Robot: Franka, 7 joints.
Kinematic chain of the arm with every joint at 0, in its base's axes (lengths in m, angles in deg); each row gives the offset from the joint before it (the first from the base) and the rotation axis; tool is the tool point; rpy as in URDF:
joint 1: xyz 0 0 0.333 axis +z
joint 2: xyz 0 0 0 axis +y
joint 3: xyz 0 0 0.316 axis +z
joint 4: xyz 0.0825 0 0 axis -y
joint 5: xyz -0.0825 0 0.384 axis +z
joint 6: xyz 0 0 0 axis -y
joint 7: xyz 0.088 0 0 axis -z
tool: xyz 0 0 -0.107 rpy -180 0 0
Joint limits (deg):
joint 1: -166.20..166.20
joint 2: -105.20..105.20
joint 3: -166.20..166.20
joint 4: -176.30..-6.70
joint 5: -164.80..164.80
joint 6: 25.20..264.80
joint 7: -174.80..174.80
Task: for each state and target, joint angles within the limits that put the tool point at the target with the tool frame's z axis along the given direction. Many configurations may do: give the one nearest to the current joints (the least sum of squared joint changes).
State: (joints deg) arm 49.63 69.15 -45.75 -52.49 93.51 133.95 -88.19
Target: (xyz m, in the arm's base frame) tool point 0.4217 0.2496 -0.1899 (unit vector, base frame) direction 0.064 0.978 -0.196
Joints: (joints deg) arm 28.68 82.78 -6.33 -93.06 120.69 98.11 -88.19
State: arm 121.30 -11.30 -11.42 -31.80 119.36 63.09 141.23
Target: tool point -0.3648 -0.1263 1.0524 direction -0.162 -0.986 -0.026
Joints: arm 166.20 4.67 23.49 -36.27 73.28 99.67 141.23
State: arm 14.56 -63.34 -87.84 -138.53 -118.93 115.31 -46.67
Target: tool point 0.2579 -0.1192 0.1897 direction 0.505 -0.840 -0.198
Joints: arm 51.55 -19.30 -74.15 -176.30 -140.90 97.08 -46.67
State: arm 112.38 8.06 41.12 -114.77 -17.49 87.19 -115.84
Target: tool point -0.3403 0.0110 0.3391 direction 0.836 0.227 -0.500
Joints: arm 129.61 -12.48 51.91 -138.87 -7.58 73.46 -115.84
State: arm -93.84 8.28 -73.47 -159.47 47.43 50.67 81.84
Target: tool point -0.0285 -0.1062 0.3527 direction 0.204 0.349 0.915
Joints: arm -49.10 -25.95 -95.40 -176.15 35.28 25.20 81.84
